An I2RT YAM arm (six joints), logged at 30 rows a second.
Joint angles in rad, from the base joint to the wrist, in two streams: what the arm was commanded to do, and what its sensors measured. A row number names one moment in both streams.
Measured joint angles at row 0:
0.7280, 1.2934, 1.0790, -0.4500, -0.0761, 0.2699
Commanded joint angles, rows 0 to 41:
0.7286, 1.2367, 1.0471, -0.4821, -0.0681, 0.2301
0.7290, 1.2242, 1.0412, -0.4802, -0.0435, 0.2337
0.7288, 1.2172, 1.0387, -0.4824, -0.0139, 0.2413
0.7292, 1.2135, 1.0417, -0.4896, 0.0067, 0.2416
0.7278, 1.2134, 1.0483, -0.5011, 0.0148, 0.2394
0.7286, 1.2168, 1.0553, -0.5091, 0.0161, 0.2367
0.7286, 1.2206, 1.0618, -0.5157, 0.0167, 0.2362
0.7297, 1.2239, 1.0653, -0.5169, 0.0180, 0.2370
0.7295, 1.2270, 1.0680, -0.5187, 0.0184, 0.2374
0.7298, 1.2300, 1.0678, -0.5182, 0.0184, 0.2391
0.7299, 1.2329, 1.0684, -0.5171, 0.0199, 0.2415
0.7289, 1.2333, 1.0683, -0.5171, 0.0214, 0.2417
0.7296, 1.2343, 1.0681, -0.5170, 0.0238, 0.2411
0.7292, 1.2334, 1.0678, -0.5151, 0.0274, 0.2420
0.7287, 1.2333, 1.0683, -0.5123, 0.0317, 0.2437
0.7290, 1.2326, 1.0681, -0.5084, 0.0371, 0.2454
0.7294, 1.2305, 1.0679, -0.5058, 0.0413, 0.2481
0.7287, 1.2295, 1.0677, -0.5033, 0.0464, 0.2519
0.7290, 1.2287, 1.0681, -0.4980, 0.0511, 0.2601
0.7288, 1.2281, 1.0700, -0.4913, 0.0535, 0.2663
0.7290, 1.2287, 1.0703, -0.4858, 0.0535, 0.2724
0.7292, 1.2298, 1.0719, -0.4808, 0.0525, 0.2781
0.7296, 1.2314, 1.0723, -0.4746, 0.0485, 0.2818
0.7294, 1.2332, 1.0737, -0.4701, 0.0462, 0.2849
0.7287, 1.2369, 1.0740, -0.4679, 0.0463, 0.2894
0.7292, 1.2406, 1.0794, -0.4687, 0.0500, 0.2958
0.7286, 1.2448, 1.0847, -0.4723, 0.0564, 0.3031
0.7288, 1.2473, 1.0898, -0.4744, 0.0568, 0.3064
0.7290, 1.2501, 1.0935, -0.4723, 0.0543, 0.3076
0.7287, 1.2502, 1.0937, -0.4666, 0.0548, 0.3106
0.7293, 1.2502, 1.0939, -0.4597, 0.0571, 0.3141
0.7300, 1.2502, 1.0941, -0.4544, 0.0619, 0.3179
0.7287, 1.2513, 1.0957, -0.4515, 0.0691, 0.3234
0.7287, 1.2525, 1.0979, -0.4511, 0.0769, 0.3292
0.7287, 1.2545, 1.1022, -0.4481, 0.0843, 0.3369
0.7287, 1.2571, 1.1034, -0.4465, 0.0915, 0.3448
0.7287, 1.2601, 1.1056, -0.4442, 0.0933, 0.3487
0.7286, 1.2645, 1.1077, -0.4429, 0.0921, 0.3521
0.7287, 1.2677, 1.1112, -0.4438, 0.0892, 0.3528
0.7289, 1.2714, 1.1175, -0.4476, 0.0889, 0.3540
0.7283, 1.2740, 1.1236, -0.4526, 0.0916, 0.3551
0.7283, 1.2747, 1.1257, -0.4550, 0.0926, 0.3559
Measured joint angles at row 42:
0.7284, 1.2655, 1.0927, -0.4438, 0.0616, 0.3122
